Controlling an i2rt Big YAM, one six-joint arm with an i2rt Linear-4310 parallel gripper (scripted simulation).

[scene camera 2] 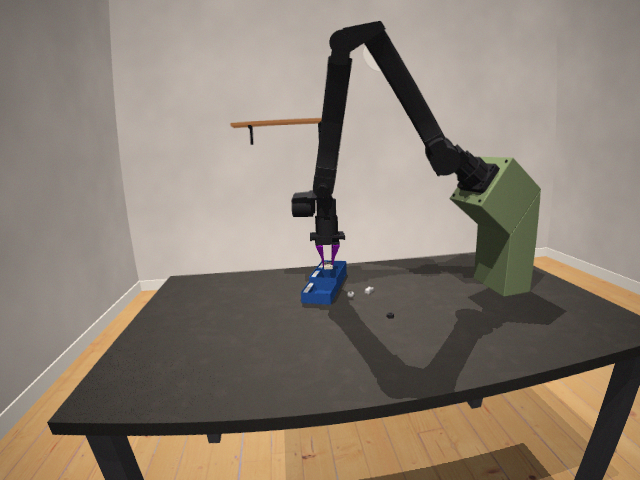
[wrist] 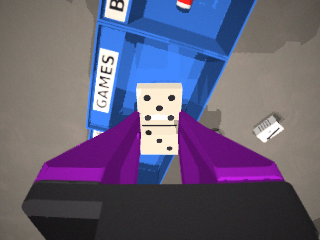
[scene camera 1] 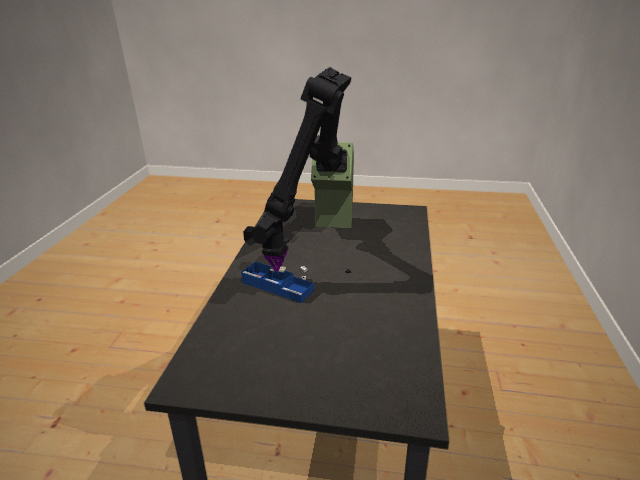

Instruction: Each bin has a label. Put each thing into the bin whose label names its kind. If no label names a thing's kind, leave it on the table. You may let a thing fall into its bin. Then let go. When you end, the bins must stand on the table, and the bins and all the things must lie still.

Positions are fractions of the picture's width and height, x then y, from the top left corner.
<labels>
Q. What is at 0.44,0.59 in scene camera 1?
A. A blue bin.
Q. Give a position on a blue bin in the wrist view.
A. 0.60,0.21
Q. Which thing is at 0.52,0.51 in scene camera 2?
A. My gripper.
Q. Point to a white domino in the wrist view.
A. At 0.50,0.44
</labels>
